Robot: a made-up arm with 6 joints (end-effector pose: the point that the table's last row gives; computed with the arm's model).
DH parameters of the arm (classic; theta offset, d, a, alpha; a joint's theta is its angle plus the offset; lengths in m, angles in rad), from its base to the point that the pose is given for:
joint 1: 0 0.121 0 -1.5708
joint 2: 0.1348 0 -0.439 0
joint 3: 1.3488 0 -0.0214 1.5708
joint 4: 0 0.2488 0 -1.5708
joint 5: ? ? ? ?
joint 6: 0 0.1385 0 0
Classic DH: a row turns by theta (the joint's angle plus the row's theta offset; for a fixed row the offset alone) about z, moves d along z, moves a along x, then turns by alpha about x.
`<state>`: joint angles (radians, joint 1 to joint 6).
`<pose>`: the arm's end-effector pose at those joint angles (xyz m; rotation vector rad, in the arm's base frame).
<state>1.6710 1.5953 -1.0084 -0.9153 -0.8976 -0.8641</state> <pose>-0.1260 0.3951 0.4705 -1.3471 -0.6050 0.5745</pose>
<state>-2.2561 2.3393 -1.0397 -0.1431 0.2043 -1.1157</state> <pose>-0.3028 -0.3641 0.0305 -1.4781 -2.6976 0.2283</pose>
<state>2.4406 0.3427 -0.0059 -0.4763 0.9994 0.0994</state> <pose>0.1083 -0.0215 0.1632 -2.5016 0.7803 0.2300</pose>
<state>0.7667 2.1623 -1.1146 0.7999 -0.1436 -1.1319</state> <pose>0.3998 0.3655 0.1531 -1.2324 2.0897 0.0699</pose>
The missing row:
joint 5: 0 0 0.0001 1.5708
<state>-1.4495 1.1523 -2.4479 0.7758 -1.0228 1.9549</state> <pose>-0.1023 0.1555 0.8776 -0.8774 -0.3600 1.1240</pose>
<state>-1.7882 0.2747 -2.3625 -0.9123 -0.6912 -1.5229</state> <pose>0.2119 0.6360 0.5456 0.2193 1.2928 1.6358</pose>
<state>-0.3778 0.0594 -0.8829 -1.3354 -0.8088 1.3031</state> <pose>-0.2010 0.1845 0.5053 -0.6615 0.5580 -0.1275</pose>
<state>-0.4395 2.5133 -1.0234 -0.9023 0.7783 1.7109</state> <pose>0.3353 -0.2420 -0.0200 -1.6870 -2.2165 0.9474</pose>
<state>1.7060 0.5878 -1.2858 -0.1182 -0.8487 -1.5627</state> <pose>0.0117 -0.1766 0.7401 0.0684 -0.0820 0.0623</pose>
